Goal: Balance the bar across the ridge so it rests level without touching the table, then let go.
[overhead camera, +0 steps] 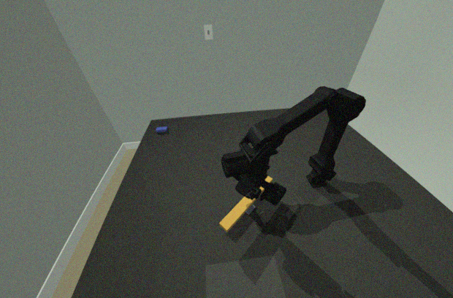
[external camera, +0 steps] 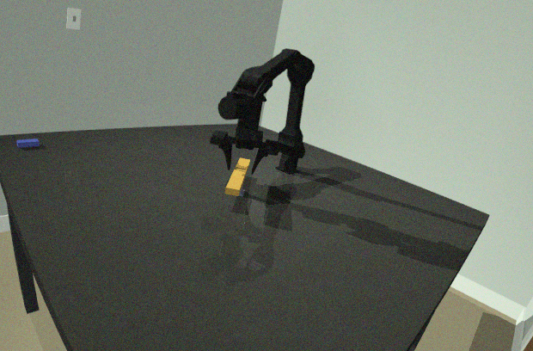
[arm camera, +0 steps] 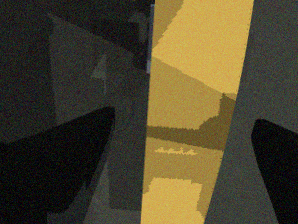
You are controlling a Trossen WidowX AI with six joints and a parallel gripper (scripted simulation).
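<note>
Now: gripper tip 2 cm to the right of the yellow bar and 2 cm short of it. From my gripper tip the other things lie so: small blue block: 56 cm to the right, 45 cm ahead, 4 cm below.
</note>
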